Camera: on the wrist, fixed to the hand. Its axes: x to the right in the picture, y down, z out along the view.
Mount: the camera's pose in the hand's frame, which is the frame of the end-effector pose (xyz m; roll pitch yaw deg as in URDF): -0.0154 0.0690 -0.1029 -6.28 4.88 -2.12
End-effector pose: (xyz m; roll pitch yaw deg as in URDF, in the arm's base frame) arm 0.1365 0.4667 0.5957 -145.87 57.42 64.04
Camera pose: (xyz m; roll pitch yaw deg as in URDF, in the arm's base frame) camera 0.2533 0.4442 0.6337 -153.38 52.18 62.43
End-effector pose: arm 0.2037 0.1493 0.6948 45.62 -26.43 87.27
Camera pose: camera 0.0819 0.1514 0.6677 38.55 -21.49 89.43
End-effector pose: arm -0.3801 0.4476 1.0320 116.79 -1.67 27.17
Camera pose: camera -0.4243 0.4932 1.1395 110.43 -1.97 32.48
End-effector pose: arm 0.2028 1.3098 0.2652 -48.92 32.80 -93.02
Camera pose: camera 0.1747 1.3891 0.1730 -58.50 34.26 -99.16
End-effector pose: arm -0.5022 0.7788 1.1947 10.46 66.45 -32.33
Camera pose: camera -0.5298 0.8987 1.1734 0.74 71.60 -36.11
